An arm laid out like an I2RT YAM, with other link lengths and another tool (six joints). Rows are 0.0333 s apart.
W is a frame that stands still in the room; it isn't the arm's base.
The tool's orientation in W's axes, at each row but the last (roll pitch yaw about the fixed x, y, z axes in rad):
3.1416 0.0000 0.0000
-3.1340 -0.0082 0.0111
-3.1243 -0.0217 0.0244
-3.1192 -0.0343 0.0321
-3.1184 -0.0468 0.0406
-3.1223 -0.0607 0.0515
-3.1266 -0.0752 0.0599
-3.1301 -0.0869 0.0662
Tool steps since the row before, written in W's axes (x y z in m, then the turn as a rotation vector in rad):
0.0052 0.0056 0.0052 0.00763 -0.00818 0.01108
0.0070 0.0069 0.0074 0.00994 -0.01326 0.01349
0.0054 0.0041 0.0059 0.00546 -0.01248 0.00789
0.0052 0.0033 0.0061 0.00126 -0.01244 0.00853
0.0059 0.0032 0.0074 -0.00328 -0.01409 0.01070
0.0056 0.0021 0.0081 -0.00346 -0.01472 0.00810
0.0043 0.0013 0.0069 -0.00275 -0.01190 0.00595
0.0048 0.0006 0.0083 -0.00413 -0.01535 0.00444
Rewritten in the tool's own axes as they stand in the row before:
0.0052 -0.0056 -0.0052 0.00763 0.00818 -0.01108
0.0071 -0.0069 -0.0073 0.00990 0.01327 -0.01351
0.0056 -0.0041 -0.0057 0.00532 0.01247 -0.00799
0.0055 -0.0033 -0.0058 0.00115 0.01228 -0.00877
0.0064 -0.0031 -0.0070 -0.00334 0.01369 -0.01119
0.0062 -0.0020 -0.0077 -0.00371 0.01436 -0.00862
0.0049 -0.0011 -0.0065 -0.00300 0.01162 -0.00637
0.0055 -0.0004 -0.0078 -0.00473 0.01499 -0.00504

